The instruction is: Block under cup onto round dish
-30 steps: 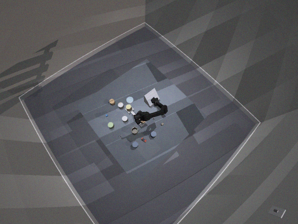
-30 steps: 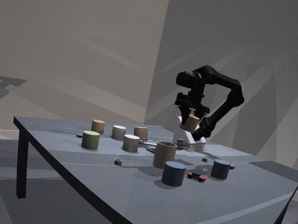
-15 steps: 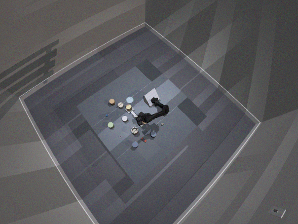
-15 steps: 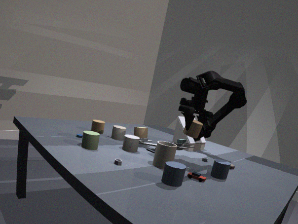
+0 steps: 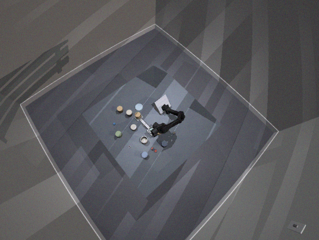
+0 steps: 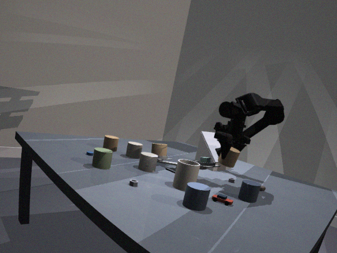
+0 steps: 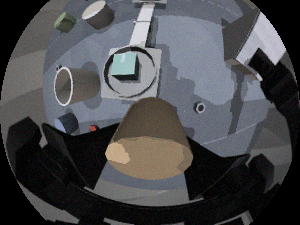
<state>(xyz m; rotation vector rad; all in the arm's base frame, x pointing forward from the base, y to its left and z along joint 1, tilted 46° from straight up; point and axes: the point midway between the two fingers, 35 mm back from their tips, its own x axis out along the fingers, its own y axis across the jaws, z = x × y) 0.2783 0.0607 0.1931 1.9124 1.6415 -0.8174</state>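
Now: gripper tip 8 cm to the left of the teal block, 4 cm short of it and 3 cm above it. The rest, counted from my gripper tip: balance beam (20 cm to the right, 8 cm below, 3 cm ahead); then red toy car (17 cm ahead, 10 cm to the left, 10 cm below); then pale blue round dish (44 cm to the right, 11 cm below, 8 cm behind).
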